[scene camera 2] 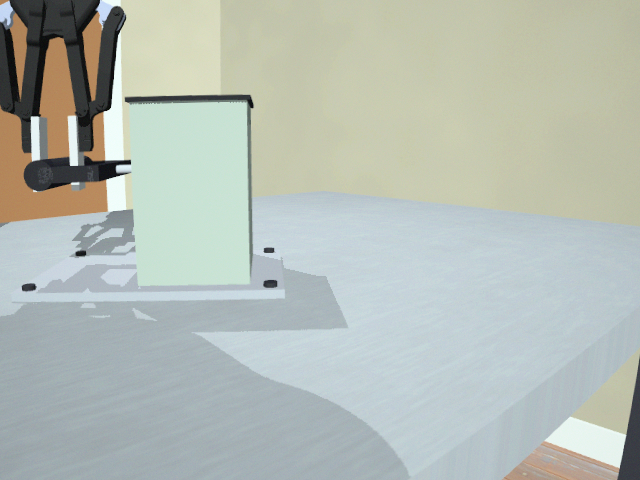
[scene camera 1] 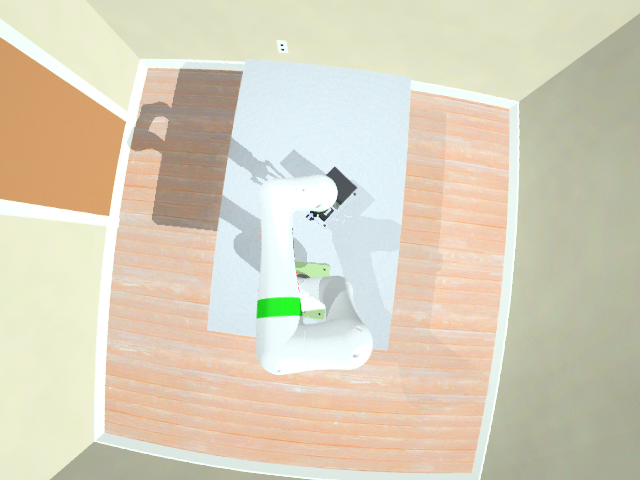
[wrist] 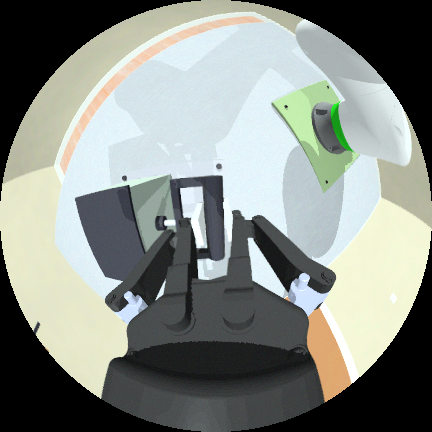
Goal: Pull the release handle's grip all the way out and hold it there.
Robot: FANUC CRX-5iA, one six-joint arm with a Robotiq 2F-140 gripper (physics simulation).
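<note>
The release handle's grip (scene camera 2: 38, 175) (wrist: 215, 197) is a dark round bar on the outer side of a black open frame. A short white rod (scene camera 2: 124, 168) (wrist: 170, 223) joins the handle to a pale green box (scene camera 2: 191, 191) with a black lid (scene camera 1: 345, 184) (wrist: 107, 230). My gripper (scene camera 2: 57, 157) (wrist: 213, 209) points down and is shut on the grip. One white pad stands inside the frame's opening, the other outside the bar, both close against it. In scene camera 1 the arm hides much of the handle and fingers.
The box stands on a light base plate (scene camera 2: 206, 294) with black bolts, on a pale table (scene camera 1: 330, 113) (scene camera 2: 439, 268). The arm's green mounting plate (scene camera 1: 316, 268) (wrist: 300, 117) and white arm (scene camera 1: 276, 232) (wrist: 375, 120) stand on the handle's outer side. Table edges border the floor.
</note>
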